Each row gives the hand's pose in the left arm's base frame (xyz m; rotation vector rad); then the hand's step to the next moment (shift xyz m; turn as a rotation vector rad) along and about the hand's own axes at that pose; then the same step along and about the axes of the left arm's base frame.
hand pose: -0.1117 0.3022 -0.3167 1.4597 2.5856 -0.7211
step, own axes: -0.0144 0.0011 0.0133 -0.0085 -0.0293 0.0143
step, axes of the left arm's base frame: 0.0067 -0.0167 -0.0079 -0.0218 -0.0257 0.0004
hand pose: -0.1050 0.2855 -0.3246 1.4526 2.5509 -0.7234
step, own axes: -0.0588 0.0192 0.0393 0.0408 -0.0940 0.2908
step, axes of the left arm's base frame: 0.0423 -0.0557 -0.0219 -0.1380 -0.1417 -0.2365
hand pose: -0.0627 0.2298 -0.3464 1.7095 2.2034 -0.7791
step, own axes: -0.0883 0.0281 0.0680 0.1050 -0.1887 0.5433
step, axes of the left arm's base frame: 0.0430 -0.1048 -0.0196 -0.2784 -0.2434 -0.4528
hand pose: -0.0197 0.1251 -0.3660 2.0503 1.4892 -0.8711
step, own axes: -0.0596 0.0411 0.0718 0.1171 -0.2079 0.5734
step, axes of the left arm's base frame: 0.0102 -0.1012 -0.0071 -0.3008 -0.2501 -0.4824
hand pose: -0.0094 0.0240 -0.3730 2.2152 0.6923 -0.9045
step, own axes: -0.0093 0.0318 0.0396 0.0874 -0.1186 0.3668
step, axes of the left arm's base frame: -0.0010 -0.0515 -0.0038 -0.1751 -0.1666 -0.3128
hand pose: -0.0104 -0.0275 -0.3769 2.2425 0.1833 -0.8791
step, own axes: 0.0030 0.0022 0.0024 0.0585 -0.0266 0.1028
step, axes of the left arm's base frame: 0.0018 -0.0036 -0.0019 -0.0209 -0.0556 -0.1057
